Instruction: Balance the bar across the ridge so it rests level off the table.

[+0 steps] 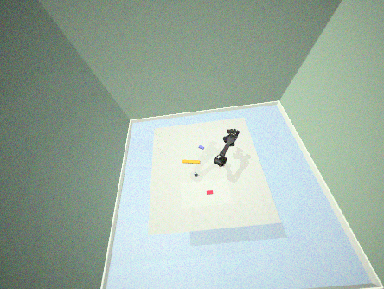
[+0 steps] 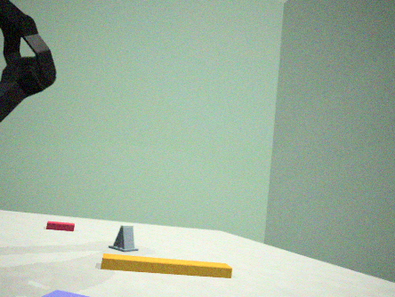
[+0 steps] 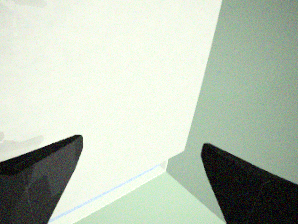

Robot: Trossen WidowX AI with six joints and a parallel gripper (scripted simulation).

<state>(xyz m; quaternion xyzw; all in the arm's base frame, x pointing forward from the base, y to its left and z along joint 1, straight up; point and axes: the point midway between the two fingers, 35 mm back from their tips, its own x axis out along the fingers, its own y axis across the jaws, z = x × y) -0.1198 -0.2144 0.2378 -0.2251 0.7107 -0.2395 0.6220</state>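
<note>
Right now the orange bar is 480 mm ahead of my gripper tip, 170 mm to the left of it and 200 mm below it. Round my gripper tip: red block (310 mm ahead, 550 mm to the left, 200 mm below); purple block (330 mm ahead, 10 mm to the right, 200 mm below).
</note>
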